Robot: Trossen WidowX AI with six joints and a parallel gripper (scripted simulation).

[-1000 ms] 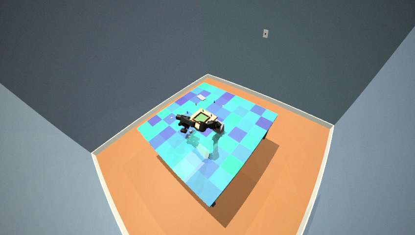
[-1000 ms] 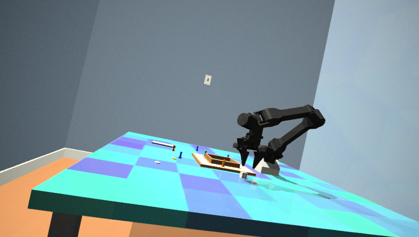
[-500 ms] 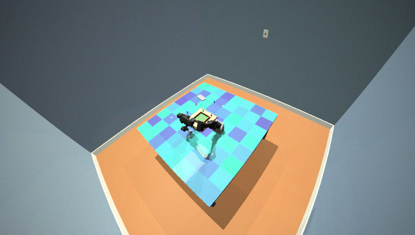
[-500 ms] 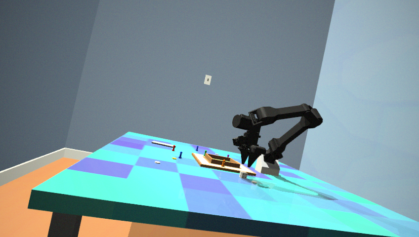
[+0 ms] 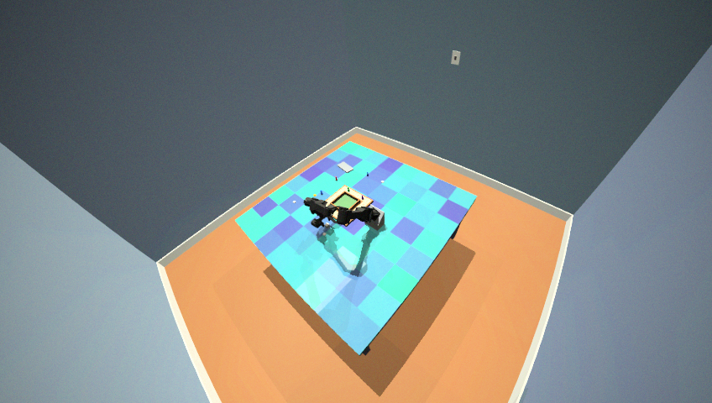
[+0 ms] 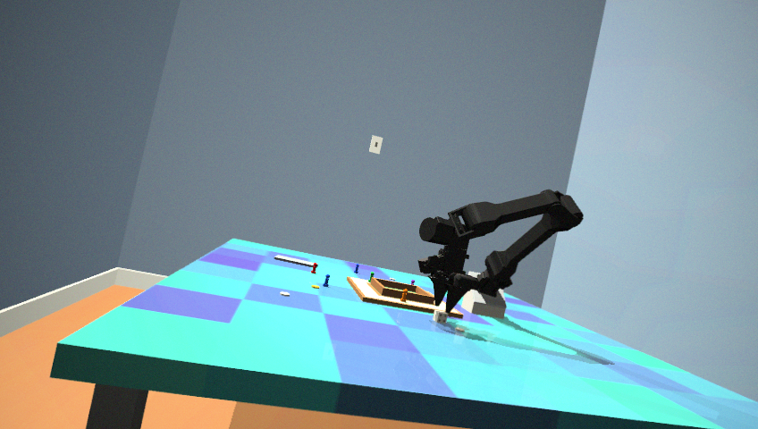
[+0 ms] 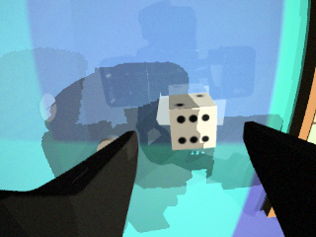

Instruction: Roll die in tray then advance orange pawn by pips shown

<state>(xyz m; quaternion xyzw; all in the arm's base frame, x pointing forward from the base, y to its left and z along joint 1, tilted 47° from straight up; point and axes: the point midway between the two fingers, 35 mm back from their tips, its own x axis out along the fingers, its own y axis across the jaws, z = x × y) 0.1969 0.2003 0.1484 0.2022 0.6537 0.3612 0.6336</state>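
My gripper tip is now 2 cm above the die. From my gripper tip the other things lie so: purple pawn: 33 cm to the right, 1 cm ahead; green felt tray: 22 cm to the right, 7 cm ahead, 2 cm below; orange pawn: 10 cm to the right, 8 cm ahead.
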